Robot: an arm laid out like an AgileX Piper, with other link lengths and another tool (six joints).
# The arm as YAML. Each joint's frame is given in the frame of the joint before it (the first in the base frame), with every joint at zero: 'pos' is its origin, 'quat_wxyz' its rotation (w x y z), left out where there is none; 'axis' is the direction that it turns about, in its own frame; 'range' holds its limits. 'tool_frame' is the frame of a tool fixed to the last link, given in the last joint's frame.
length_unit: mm
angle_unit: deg
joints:
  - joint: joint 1
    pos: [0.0, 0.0, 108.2]
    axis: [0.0, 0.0, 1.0]
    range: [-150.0, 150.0]
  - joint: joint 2
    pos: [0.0, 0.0, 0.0]
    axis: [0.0, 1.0, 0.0]
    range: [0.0, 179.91]
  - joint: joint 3
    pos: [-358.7, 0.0, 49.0]
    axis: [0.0, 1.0, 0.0]
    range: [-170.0, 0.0]
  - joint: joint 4
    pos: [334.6, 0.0, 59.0]
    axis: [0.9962, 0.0, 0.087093]
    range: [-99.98, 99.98]
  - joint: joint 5
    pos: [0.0, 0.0, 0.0]
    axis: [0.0, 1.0, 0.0]
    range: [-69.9, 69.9]
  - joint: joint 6
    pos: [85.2, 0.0, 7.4]
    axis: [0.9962, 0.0, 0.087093]
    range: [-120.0, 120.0]
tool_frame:
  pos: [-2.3, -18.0, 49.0]
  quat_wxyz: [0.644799, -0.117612, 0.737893, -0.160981]
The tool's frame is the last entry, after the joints.
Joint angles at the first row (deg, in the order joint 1, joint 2, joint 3, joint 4, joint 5, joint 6):
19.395, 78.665, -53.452, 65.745, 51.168, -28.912
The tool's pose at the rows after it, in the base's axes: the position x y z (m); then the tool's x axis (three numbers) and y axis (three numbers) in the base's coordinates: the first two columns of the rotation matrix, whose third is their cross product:
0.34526 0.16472 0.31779 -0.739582 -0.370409 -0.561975 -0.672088 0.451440 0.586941
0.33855 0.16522 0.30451 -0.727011 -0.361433 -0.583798 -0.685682 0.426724 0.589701
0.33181 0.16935 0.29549 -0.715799 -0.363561 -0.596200 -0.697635 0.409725 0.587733
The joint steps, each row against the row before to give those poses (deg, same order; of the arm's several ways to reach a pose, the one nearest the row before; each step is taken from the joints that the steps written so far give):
0.000, -0.463, 5.467, 9.515, 0.446, -9.457
0.202, 0.000, 2.963, 4.503, 0.000, -5.670
0.956, -0.001, 1.970, 2.728, -0.352, -3.551

